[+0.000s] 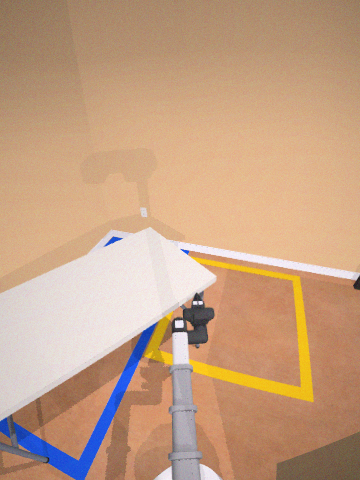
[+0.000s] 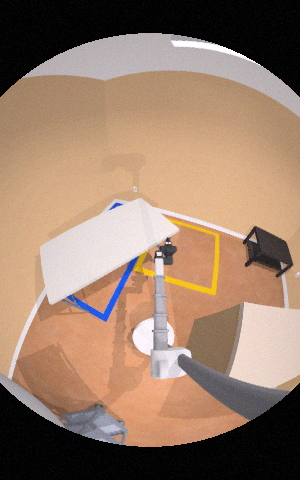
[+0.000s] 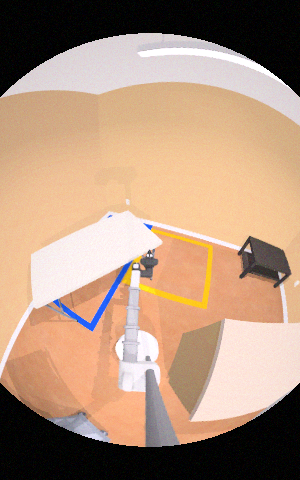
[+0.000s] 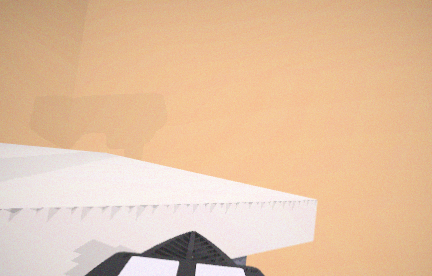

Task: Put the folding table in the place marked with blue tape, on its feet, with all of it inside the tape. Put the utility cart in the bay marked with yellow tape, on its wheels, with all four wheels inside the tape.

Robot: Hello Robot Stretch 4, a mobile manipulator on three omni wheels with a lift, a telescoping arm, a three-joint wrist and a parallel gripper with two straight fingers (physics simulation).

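Where they show: gripper, between the fingertips: (image 1: 196,293) (image 2: 166,237) (image 3: 149,249) (image 4: 190,252); robot's base, origin of its link: (image 2: 152,335) (image 3: 137,348).
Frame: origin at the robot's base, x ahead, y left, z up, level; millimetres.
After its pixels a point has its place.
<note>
The folding table (image 1: 95,310) {z 715, x 697, y 371 mm} (image 2: 100,250) {z 716, x 627, y 438 mm} (image 3: 85,260) {z 715, x 633, y 420 mm} (image 4: 170,190) {z 715, x 836, y -70 mm} has a white top and stands at an angle. Its top covers part of the blue tape (image 1: 119,392) {z -27, x 588, y 401 mm} (image 2: 121,289) {z -29, x 548, y 380 mm} (image 3: 111,296) {z -30, x 610, y 358 mm}, and its right end reaches over the left side of the yellow tape (image 1: 304,340) {z -27, x 859, y -948 mm} (image 2: 217,265) {z -24, x 877, y -972 mm} (image 3: 209,277) {z -24, x 888, y -975 mm}. Its feet are mostly hidden. My gripper (image 1: 198,296) {z 686, x 797, y -90 mm} (image 2: 168,240) {z 686, x 797, y -90 mm} (image 3: 149,253) {z 686, x 797, y -90 mm} (image 4: 190,252) {z 686, x 797, y -90 mm} is shut and empty at the table's front long edge, near the right corner; contact is unclear. The grey utility cart (image 2: 95,425) (image 3: 82,429) shows partly at the lower left, outside the bay.
A black side table (image 2: 272,245) {z 423, x 916, y -1927 mm} (image 3: 270,257) {z 423, x 867, y -1947 mm} stands by the wall on the right. A large beige box-like piece (image 1: 327,460) {z 571, x 126, y -472 mm} (image 2: 270,345) (image 3: 250,370) stands right of my base. Walls with a white baseboard (image 1: 265,261) {z 9, x 1730, y -921 mm} run behind both marked places.
</note>
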